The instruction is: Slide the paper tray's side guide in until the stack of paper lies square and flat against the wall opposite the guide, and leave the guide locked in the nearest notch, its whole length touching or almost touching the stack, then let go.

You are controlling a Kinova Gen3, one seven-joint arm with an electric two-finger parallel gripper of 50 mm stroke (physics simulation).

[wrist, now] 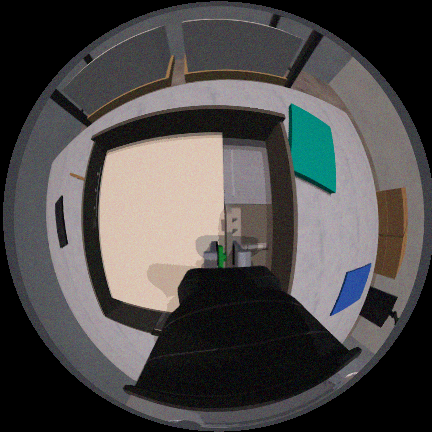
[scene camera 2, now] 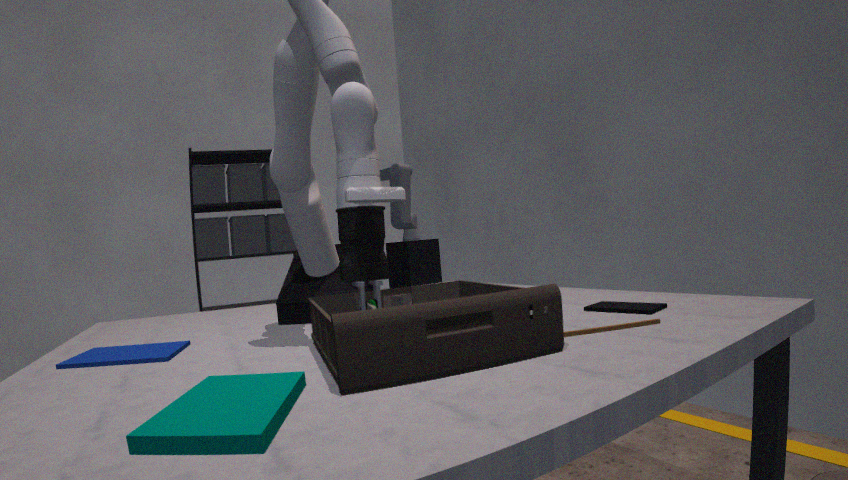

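The dark brown paper tray stands on the table. In the wrist view, the cream paper stack lies flat in its left part, its left edge along the left wall with no clear gap. The side guide stands at the stack's right edge, touching or nearly touching it; its lower part is hidden by the gripper. Its green latch shows between the fingers. My gripper reaches down into the tray and is shut on the side guide at this latch. Whether the guide sits in a notch cannot be seen.
A teal block lies beside the tray, with a blue flat piece farther off. Past the opposite side lie a black slab and a thin brown stick.
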